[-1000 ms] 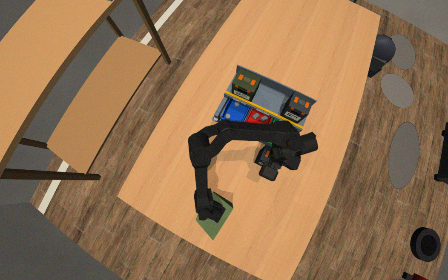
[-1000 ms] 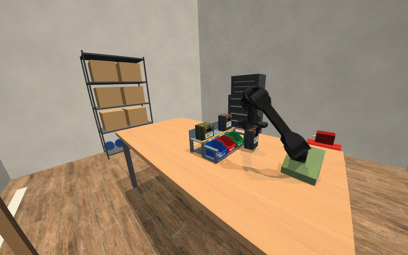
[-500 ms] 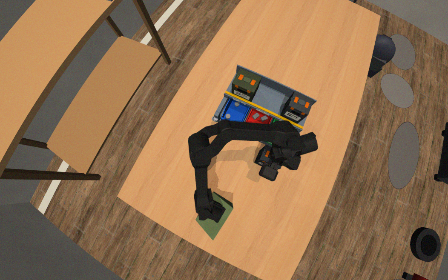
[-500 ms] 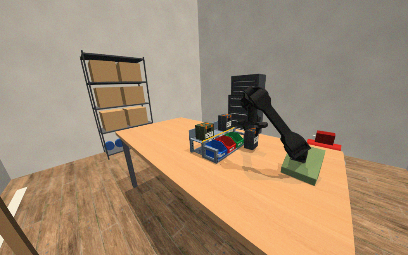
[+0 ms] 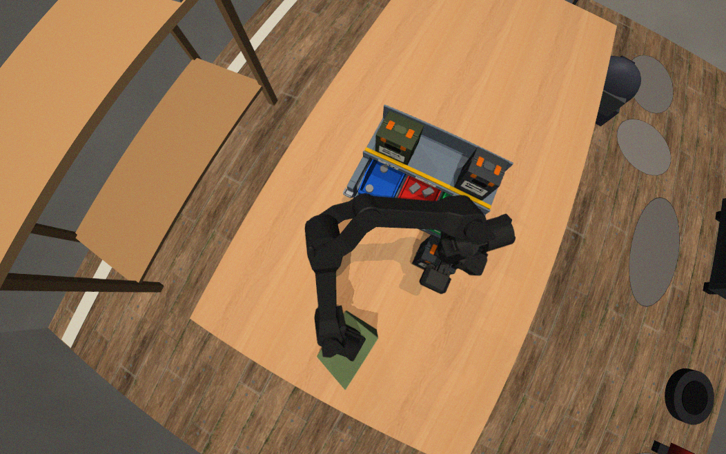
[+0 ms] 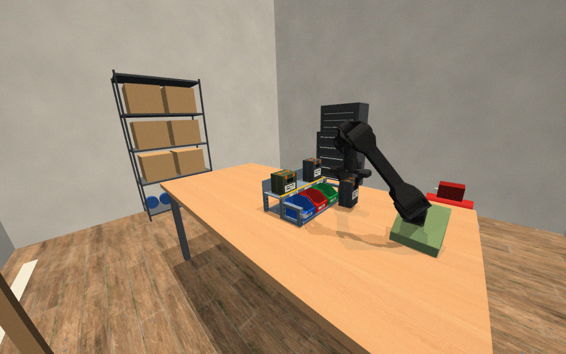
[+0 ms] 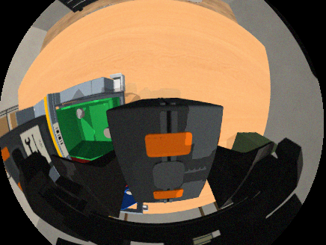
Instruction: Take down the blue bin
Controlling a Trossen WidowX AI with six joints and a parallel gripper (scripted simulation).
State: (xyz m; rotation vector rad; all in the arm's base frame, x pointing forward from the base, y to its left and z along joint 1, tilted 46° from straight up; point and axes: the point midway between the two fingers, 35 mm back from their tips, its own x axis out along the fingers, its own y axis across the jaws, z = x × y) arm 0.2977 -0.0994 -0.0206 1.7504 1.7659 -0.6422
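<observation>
The blue open bin lies 140 mm ahead of my hand, 230 mm to the left of it and 100 mm below it. From my hand the other things lie so: olive case: 220 mm ahead, 240 mm to the left, 10 mm above; red bin: 140 mm ahead, 120 mm to the left, 100 mm below; green bin: 150 mm ahead, 10 mm to the left, 100 mm below.
</observation>
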